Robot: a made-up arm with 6 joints.
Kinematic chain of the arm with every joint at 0, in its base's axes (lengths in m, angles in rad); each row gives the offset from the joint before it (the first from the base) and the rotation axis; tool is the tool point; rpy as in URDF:
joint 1: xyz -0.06 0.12 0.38 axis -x
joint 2: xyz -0.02 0 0.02 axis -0.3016 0.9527 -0.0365
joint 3: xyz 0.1 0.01 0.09 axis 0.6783 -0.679 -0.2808
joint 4: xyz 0.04 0 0.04 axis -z
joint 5: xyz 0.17 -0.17 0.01 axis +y
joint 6: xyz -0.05 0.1 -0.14 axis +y
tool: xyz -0.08 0.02 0.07 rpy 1.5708 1.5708 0
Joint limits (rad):
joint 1: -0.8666..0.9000
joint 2: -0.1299..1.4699
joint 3: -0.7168..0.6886
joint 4: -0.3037..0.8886
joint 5: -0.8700..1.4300
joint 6: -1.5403..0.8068
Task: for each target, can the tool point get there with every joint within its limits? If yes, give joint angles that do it. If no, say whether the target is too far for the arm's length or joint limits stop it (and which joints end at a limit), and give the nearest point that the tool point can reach.
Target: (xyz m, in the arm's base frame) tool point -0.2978 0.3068 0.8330
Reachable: no: joint limits stop it (at a limit: joint 2, joint 4, joint 5) | nearest point -0.0851 0.2214 0.6259 | short by 0.309 m
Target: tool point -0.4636 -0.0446 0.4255
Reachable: no: joint limits stop it (at a limit: joint 1, joint 2, joint 3, joint 4, joint 6) | nearest point -0.2102 -0.1489 0.3880 | short by 0.277 m
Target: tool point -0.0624 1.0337 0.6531
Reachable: no: too far | nearest point 0.0410 0.3797 0.5279 | short by 0.674 m
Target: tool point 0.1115 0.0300 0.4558
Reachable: yes | joints 0.1847 0.1541 0.0902 0.7640 -0.4902 0.4856
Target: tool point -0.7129 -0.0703 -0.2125
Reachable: no: too far | nearest point -0.2249 0.0271 0.0907 | short by 0.583 m
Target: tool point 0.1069 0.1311 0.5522
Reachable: yes | joints 0.0329 0.2985 -0.2893 0.6546 0.9139 -0.2954
